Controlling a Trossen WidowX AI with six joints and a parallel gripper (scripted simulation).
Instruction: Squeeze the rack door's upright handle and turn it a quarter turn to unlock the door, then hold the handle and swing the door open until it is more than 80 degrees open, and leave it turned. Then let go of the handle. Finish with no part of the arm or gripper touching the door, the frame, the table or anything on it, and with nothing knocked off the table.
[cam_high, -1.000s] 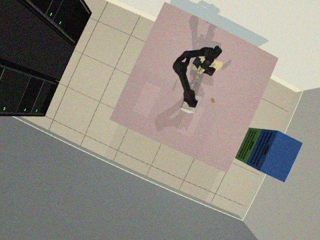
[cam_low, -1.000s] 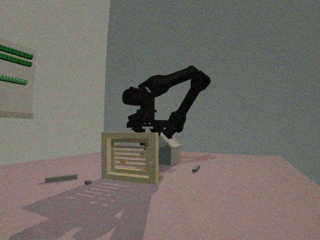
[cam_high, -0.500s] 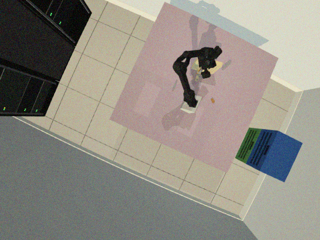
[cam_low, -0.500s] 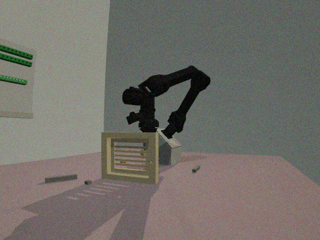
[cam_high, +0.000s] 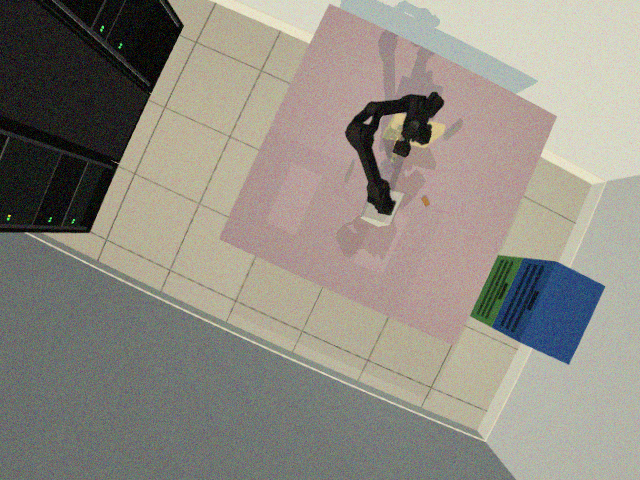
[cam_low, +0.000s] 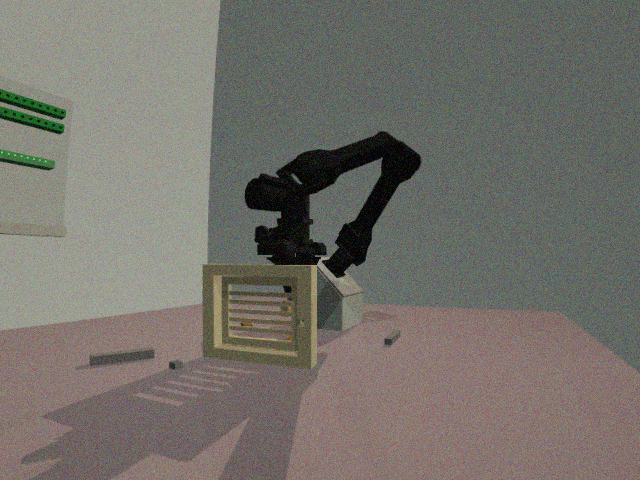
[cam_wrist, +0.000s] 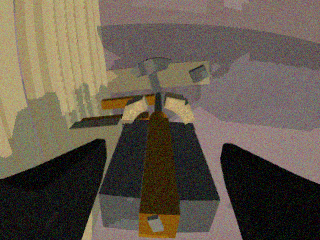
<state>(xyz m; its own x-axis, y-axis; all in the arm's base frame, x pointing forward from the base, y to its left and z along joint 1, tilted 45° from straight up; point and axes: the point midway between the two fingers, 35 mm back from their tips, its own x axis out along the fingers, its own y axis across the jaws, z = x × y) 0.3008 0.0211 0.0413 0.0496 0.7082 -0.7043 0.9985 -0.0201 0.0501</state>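
My gripper tip is now 10 mm to the left of the orange handle and 20 mm above it. Round my gripper tip: short bar: 180 mm behind, 160 mm to the left, 120 mm below; long grey bar: 220 mm ahead, 240 mm to the right, 110 mm below; grey block: 190 mm ahead, 130 mm to the right, 120 mm below.
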